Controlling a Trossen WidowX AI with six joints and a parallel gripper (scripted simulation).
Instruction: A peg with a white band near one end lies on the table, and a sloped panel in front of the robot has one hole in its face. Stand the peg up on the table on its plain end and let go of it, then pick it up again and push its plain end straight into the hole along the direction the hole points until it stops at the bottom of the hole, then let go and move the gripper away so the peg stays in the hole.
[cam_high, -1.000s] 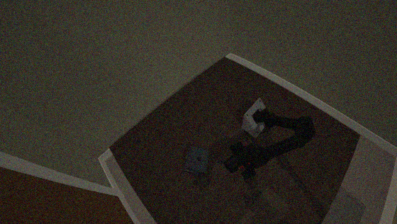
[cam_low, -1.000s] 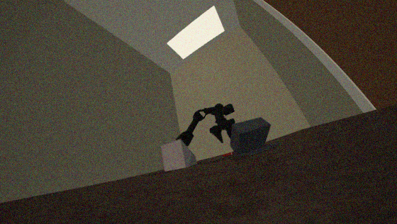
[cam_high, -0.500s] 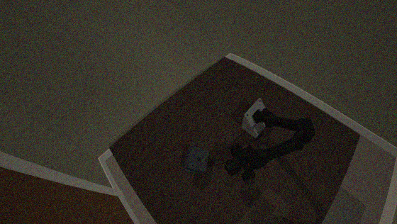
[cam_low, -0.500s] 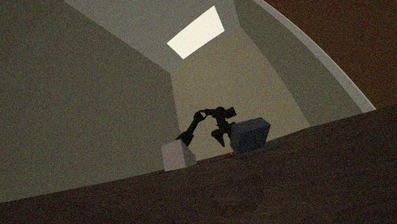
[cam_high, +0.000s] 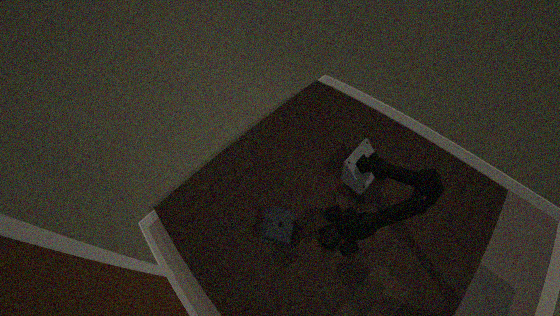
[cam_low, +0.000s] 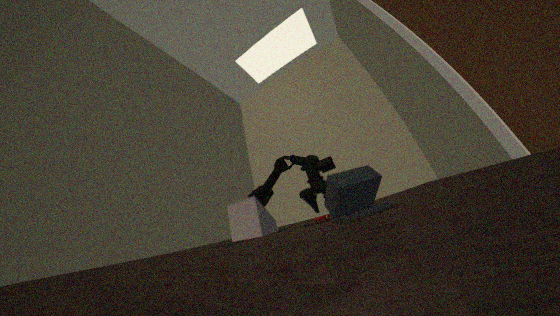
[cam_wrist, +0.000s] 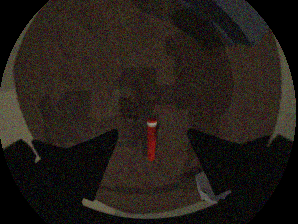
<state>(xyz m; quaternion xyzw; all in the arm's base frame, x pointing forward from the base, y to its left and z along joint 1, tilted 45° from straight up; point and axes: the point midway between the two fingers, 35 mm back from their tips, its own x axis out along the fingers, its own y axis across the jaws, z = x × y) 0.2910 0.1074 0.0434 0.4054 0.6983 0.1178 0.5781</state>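
Right now my gripper tip is 10 mm past the red peg, 10 mm to the right of it and 20 mm above it. The rest, counted from my gripper tip: blue-grey sloped panel 140 mm ahead, 200 mm to the right, 30 mm above.
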